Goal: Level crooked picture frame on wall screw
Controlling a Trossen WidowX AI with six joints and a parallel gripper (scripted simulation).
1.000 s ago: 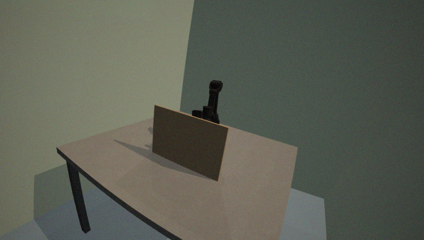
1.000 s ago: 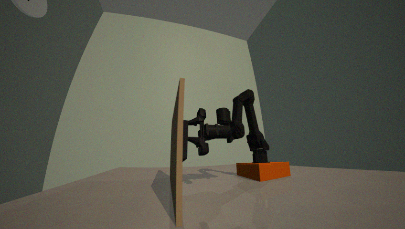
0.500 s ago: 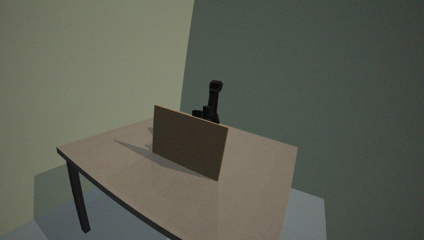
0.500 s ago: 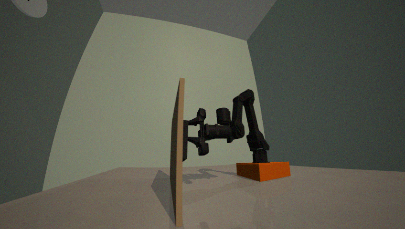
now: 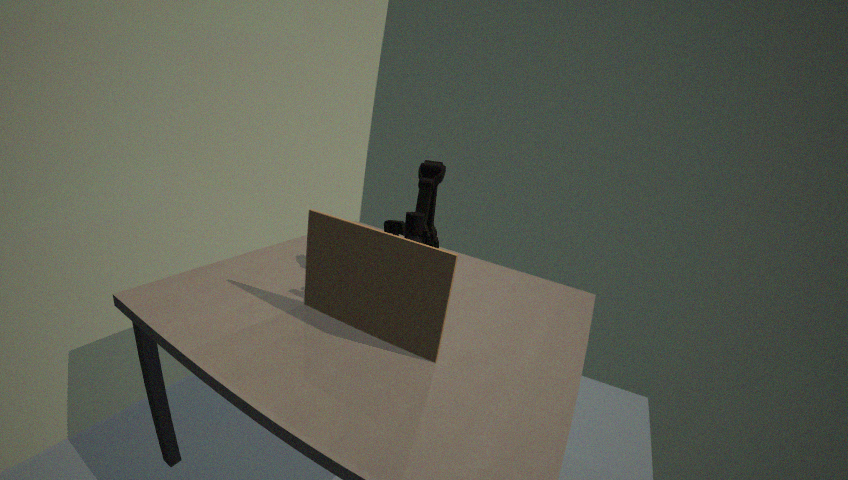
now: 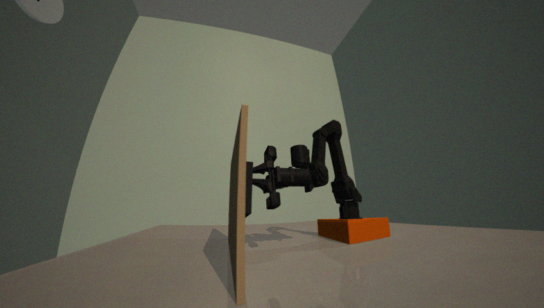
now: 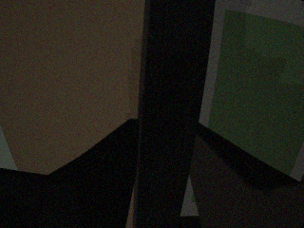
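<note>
My gripper tip is 10 mm short of the picture frame, 10 mm to the right of it and 50 mm above it. The rest, counted from my gripper tip: wall board (20 mm ahead, 10 mm to the right, 60 mm below).
</note>
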